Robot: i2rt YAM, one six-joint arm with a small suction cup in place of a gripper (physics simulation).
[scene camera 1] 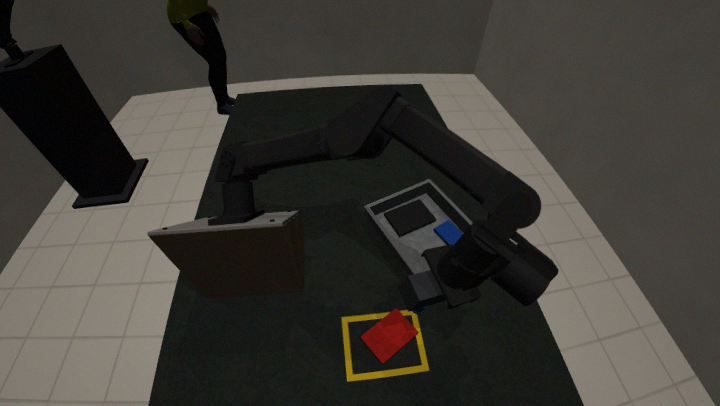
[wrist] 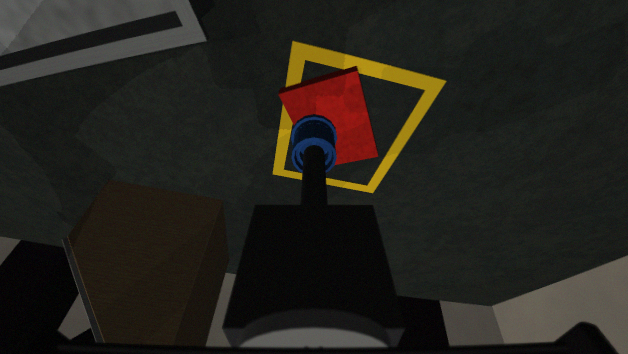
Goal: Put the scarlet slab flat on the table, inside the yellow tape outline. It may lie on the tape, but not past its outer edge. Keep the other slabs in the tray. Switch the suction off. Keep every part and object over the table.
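Pixels of known places: hand at its tool point: point(wrist: 314, 135); arm's base at its link origin: point(scene camera 1: 240, 218) point(wrist: 124, 334).
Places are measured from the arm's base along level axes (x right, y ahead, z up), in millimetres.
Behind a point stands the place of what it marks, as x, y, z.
Note:
The scarlet slab point(scene camera 1: 389, 336) @[232, 284, -165] point(wrist: 345, 117) @[236, 301, -165] lies flat, turned askew to the yellow tape outline point(scene camera 1: 387, 375) @[308, 265, -174] point(wrist: 410, 125) @[305, 300, -174]. Two of its corners overlap the tape. One of these appears at or slightly past the tape's outer edge; I cannot tell exactly. My gripper's blue suction cup point(scene camera 1: 417, 309) point(wrist: 314, 131) is apart from the slab, above the table near an outline corner, and holds nothing. In the wrist view it covers part of the slab. A black slab point(scene camera 1: 409, 216) @[-80, 408, -163] and a blue slab point(scene camera 1: 447, 232) @[-11, 497, -163] lie in the grey tray point(scene camera 1: 393, 195) @[-131, 369, -125] point(wrist: 125, 48) @[69, 352, -125]. My arm hides part of the tray.
The arm's base stands on a brown box point(scene camera 1: 247, 259) @[96, 21, -8] point(wrist: 150, 250) @[35, 111, -82] with a pale top, at the left of the dark table point(scene camera 1: 282, 353) @[235, 54, -175]. A black pedestal point(scene camera 1: 60, 121) and a person point(scene camera 1: 209, 45) stand beyond the table's left edge.

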